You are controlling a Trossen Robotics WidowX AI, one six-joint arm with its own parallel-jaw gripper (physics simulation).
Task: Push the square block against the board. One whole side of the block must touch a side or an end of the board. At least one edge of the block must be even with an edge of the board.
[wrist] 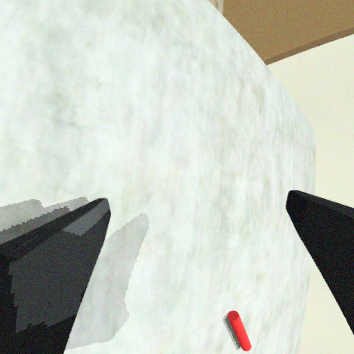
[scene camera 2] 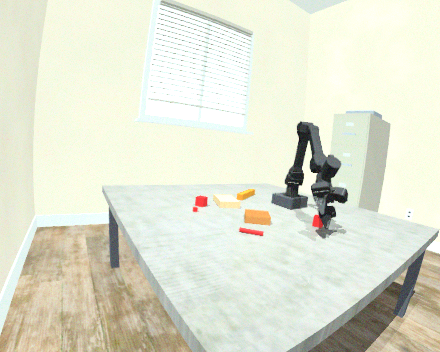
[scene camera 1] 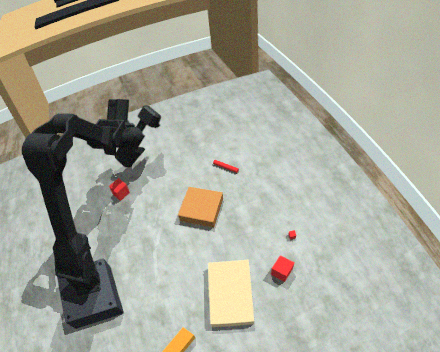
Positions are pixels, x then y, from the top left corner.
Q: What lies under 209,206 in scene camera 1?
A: A square block.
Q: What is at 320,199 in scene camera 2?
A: My gripper.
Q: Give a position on a pale tan board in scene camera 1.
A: At 230,294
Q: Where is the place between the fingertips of my gripper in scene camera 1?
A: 151,136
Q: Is my gripper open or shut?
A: Open.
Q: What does my gripper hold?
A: Nothing.
